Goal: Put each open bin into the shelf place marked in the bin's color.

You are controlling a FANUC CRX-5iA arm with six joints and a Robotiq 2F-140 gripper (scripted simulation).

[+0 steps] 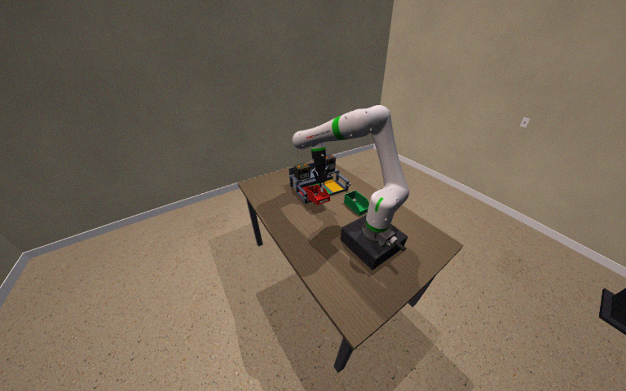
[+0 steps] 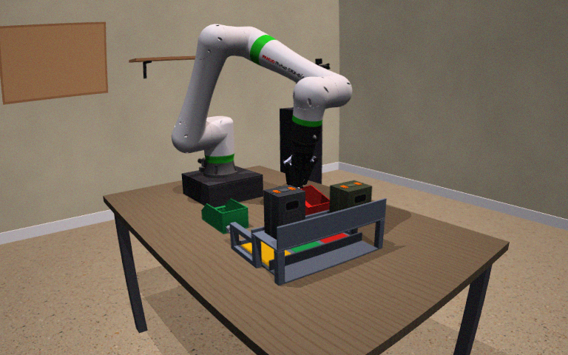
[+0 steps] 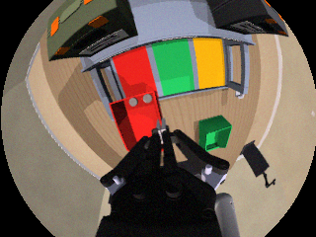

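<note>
My hand is 1 cm past the red bin, 5 cm to the right of it and 4 cm above it. Round my hand: green bin 18 cm behind, 17 cm to the right, 8 cm below; olive box 22 cm ahead, 4 cm to the left, 3 cm above; black box 21 cm ahead, 19 cm to the right, 4 cm above.
</note>
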